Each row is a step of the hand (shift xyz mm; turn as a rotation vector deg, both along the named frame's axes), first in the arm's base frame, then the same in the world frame.
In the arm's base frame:
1: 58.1 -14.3 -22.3 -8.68 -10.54 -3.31
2: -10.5 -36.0 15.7 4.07 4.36 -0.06
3: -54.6 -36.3 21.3 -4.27 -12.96 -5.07
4: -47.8 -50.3 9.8 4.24 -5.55 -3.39
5: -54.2 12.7 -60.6 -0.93 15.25 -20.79
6: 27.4 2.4 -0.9 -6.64 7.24 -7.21
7: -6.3 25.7 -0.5 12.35 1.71 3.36
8: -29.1 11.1 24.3 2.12 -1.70 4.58
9: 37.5 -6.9 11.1 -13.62 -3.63 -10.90
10: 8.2 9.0 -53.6 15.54 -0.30 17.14
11: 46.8 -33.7 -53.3 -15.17 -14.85 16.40
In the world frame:
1: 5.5 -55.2 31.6 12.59 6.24 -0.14
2: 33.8 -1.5 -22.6 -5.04 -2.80 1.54
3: 42.4 39.6 -37.2 14.30 1.73 2.13
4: 56.6 31.6 -26.7 5.05 -4.85 3.35
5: 11.0 65.1 49.2 -10.46 8.15 22.13
6: -8.0 -25.4 6.9 -4.14 9.34 6.65
7: -23.2 12.4 2.9 -4.92 -11.93 -0.43
8: -9.0 26.4 -27.9 0.30 -3.21 -4.24
9: -3.5 -39.4 -3.9 8.47 13.94 7.18
10: -0.2 3.4 54.9 -6.30 -17.79 -13.39
11: 32.4 -44.0 56.4 14.36 8.06 -21.18

